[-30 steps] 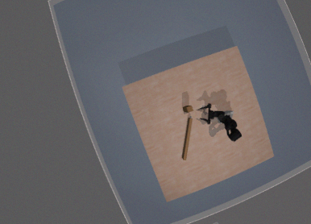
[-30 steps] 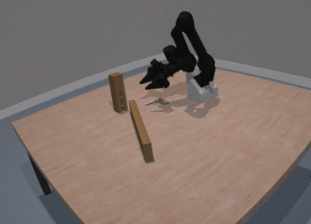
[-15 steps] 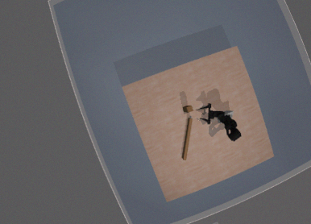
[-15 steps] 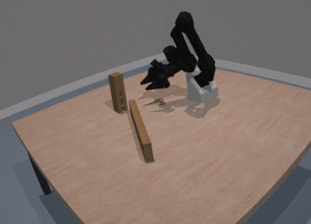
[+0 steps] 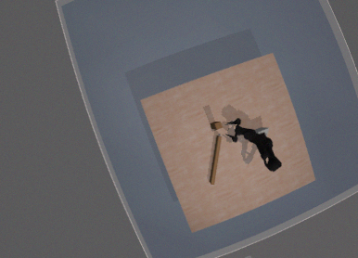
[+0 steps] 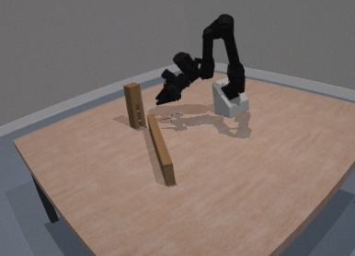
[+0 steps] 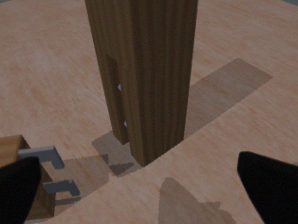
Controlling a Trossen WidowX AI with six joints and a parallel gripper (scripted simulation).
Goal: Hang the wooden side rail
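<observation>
My gripper tip is now 70 mm short of the wooden headboard post, 50 mm to the left of it and 10 mm above it.
</observation>
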